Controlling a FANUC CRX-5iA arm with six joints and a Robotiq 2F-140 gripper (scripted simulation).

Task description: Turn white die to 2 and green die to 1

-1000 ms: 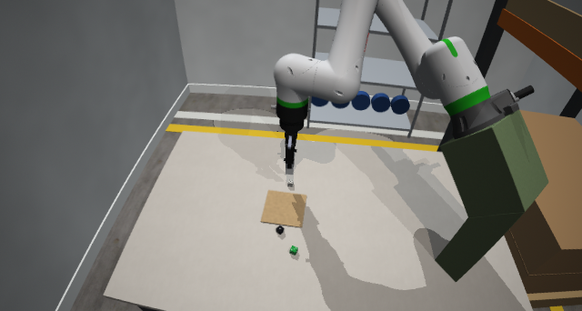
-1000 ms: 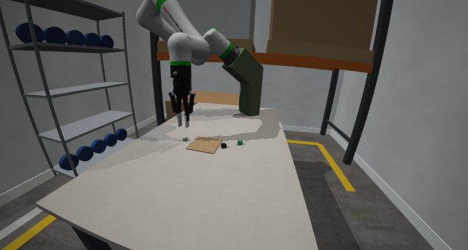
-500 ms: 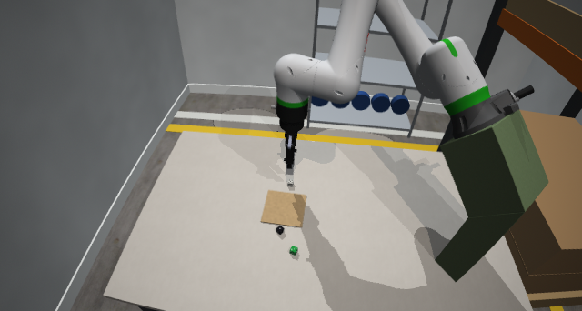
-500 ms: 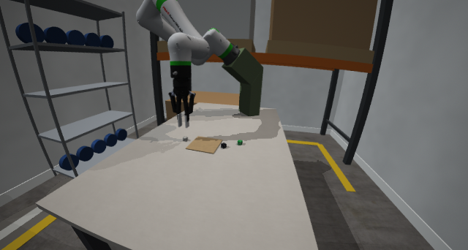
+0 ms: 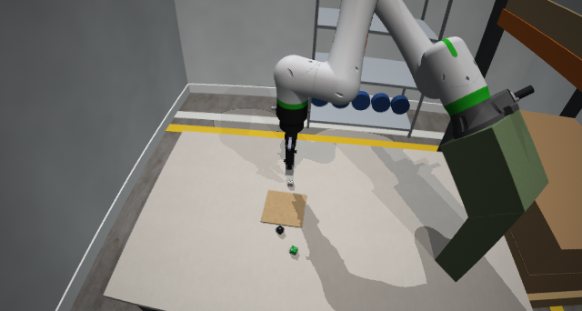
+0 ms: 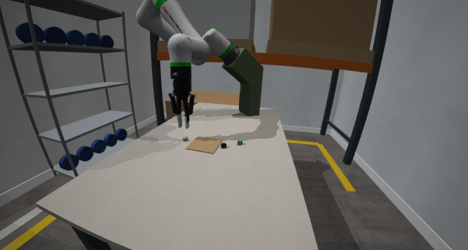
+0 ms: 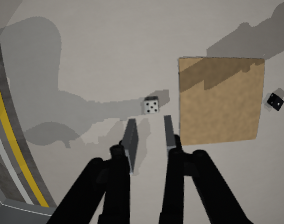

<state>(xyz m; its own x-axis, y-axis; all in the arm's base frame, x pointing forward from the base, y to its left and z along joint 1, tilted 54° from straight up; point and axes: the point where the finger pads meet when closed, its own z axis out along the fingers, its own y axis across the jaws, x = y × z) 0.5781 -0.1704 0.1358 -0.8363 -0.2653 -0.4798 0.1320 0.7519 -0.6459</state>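
Right now the white die is 10 cm below my hand. The rest, counted from my hand: mat (11 cm to the left, 11 cm below, 2 cm ahead); black die (20 cm to the left, 10 cm below, 4 cm ahead); green die (28 cm to the left, 10 cm below).
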